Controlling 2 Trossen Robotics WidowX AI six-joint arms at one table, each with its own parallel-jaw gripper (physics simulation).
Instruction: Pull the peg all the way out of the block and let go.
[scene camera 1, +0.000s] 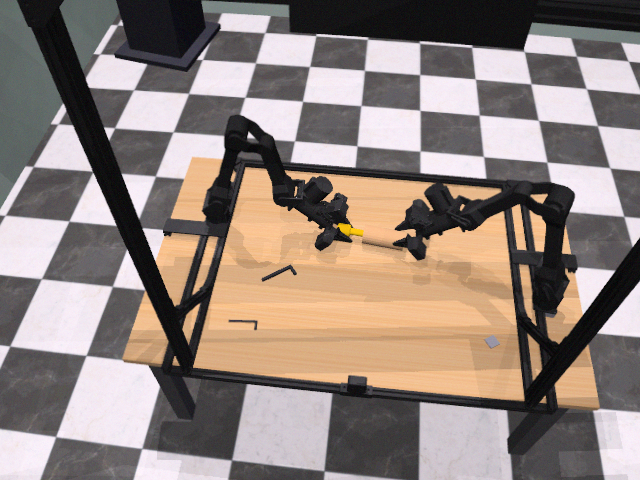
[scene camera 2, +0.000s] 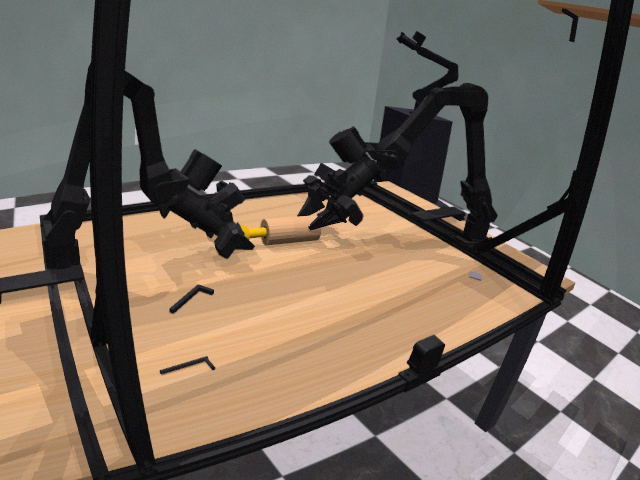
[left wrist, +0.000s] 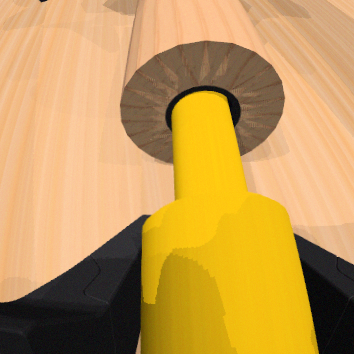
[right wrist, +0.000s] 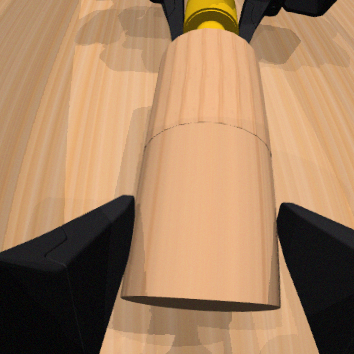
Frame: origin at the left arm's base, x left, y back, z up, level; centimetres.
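Seen in the pictures: left gripper, fingertip midpoint: (scene camera 1: 353, 237) (scene camera 2: 251, 243) (left wrist: 202, 227); right gripper, fingertip midpoint: (scene camera 1: 394, 237) (scene camera 2: 303, 223) (right wrist: 207, 211); left arm's base at its link origin: (scene camera 1: 217, 218) (scene camera 2: 62, 264); right arm's base at its link origin: (scene camera 1: 544, 302) (scene camera 2: 474, 236).
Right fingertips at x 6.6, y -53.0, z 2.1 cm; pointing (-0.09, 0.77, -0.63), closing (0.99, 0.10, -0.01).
Note:
Offsets run from my right fingertips to a thing's top centre. "spot": to the spot under its first point. Level surfaces: height alone.
The wooden cylindrical block {dz +1.6, dx -0.1, dy +2.9 cm} (scene camera 1: 378, 237) (scene camera 2: 288, 231) (left wrist: 200, 25) (right wrist: 207, 90) lies on its side, level, toward the back of the table. The yellow peg {dz +0.6, dx -0.5, dy +10.6 cm} (scene camera 1: 356, 231) (scene camera 2: 256, 231) (left wrist: 220, 260) (right wrist: 212, 14) has a thick head and a thin shaft; the shaft's far end is inside the block's hole, with a length of shaft showing outside. My left gripper (scene camera 1: 349, 232) (scene camera 2: 247, 232) (left wrist: 202, 227) is shut on the peg's head, one finger against each side. My right gripper (scene camera 1: 395, 236) (scene camera 2: 304, 222) (right wrist: 207, 211) is shut on the block near its other end.
Two black hex keys {dz -3.2, dx -20.4, dy +28.6 cm} (scene camera 1: 279, 272) {dz -3.4, dx -37.8, dy +32.9 cm} (scene camera 1: 242, 321) (scene camera 2: 191, 298) (scene camera 2: 186, 364) lie on the table {dz -4.0 cm} (scene camera 1: 361, 330) (scene camera 2: 330, 330) toward the left. A small grey square {spot: dz -3.7, dx -23.8, dy -32.2 cm} (scene camera 1: 492, 341) (scene camera 2: 475, 275) lies at the right. Black frame rails border the table, with a small black box {spot: dz +1.4, dx -47.6, dy -0.7 cm} (scene camera 1: 356, 383) (scene camera 2: 427, 352) on the front rail.

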